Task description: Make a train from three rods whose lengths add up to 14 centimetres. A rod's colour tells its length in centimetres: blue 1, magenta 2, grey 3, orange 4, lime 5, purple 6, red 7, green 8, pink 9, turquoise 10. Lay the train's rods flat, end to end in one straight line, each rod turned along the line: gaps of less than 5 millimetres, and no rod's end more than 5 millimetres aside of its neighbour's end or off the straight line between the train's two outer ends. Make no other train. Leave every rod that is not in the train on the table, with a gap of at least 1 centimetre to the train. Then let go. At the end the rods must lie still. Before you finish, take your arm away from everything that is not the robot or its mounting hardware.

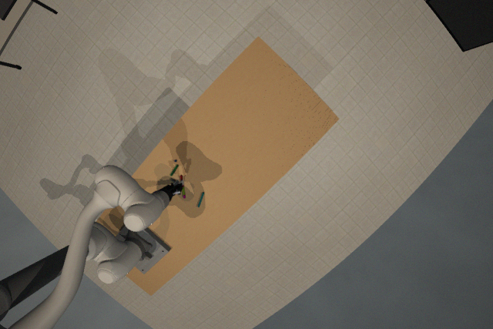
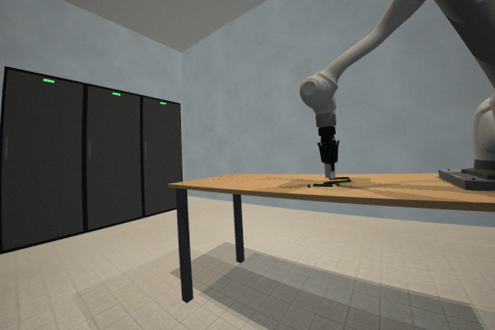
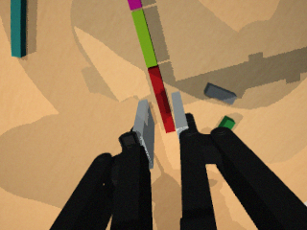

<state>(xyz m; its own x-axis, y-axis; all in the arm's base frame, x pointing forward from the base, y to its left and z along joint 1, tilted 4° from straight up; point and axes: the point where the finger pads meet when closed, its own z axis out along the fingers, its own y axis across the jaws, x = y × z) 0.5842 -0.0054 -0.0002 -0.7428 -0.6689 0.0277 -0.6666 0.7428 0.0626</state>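
Right now my hand is 50 mm above the red rod. Round my hand: grey rod (50 mm to the left, 50 mm below, 30 mm behind); then lime rod (50 mm below, 50 mm behind, 40 mm to the right); then green rod (70 mm to the left, 50 mm below, 30 mm ahead).
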